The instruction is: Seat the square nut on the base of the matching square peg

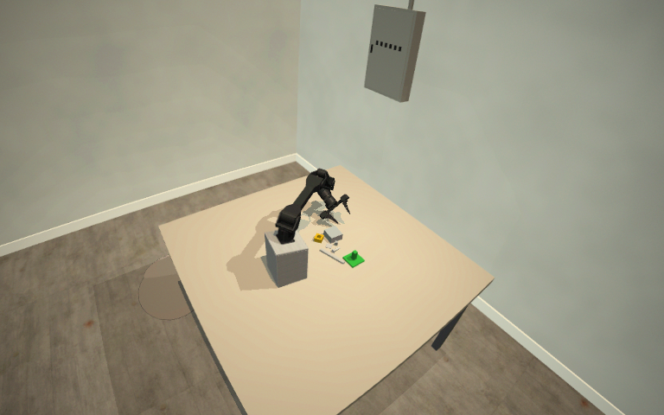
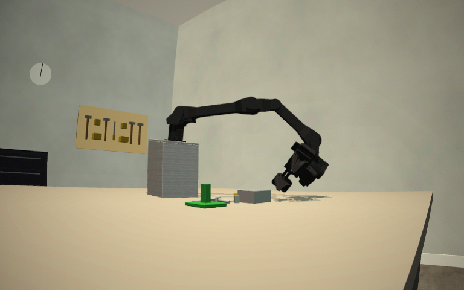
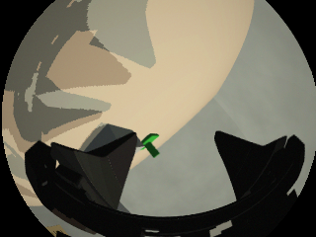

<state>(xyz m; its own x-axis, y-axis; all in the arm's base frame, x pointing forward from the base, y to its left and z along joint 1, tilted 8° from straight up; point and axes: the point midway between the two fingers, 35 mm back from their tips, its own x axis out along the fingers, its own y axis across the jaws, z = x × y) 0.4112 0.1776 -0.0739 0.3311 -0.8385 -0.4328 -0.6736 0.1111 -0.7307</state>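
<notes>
The grey block lies 8 cm behind my hand, 7 cm to the right of it and 6 cm below it. Round my hand: grey bolt-like piece 12 cm behind, 17 cm to the right, 7 cm below; then thin pale tool-like piece 15 cm behind, 19 cm to the right, 8 cm below.
</notes>
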